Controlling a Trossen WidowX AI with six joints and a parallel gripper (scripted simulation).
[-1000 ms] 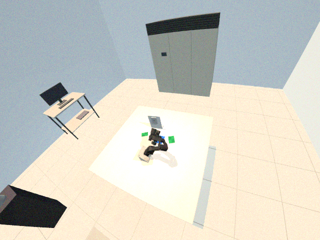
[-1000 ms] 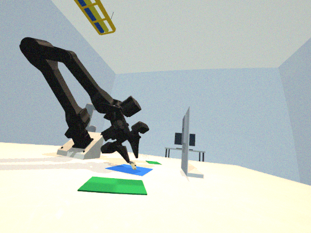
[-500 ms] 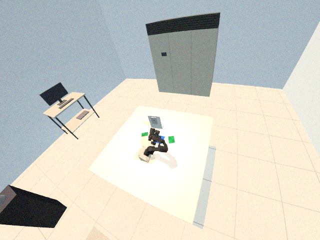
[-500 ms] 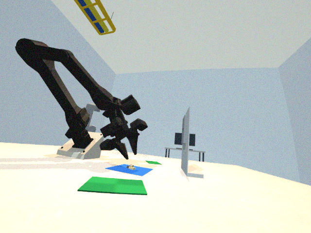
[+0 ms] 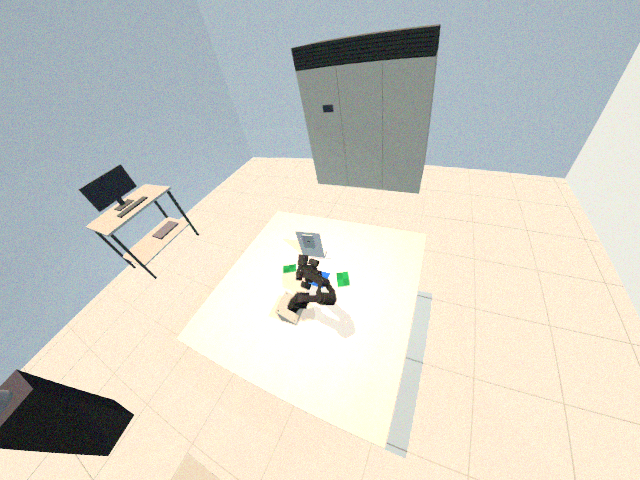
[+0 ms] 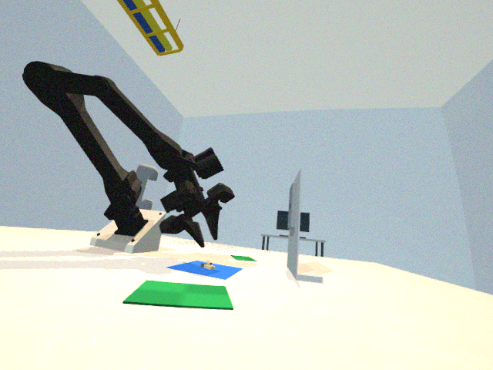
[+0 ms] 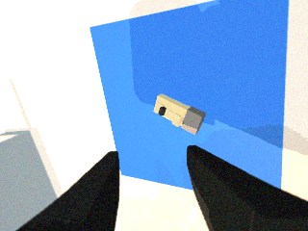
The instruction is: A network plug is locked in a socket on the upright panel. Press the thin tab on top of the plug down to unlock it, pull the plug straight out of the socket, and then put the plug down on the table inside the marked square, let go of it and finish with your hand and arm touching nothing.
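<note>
Now: the network plug 10 mm ahead of my gripper tip, 10 mm to the right of it and 40 mm below it. Round my gripper tip: blue square 10 mm ahead, 10 mm to the right, 50 mm below; upright grey panel 190 mm ahead, 90 mm to the left, 60 mm above.
</note>
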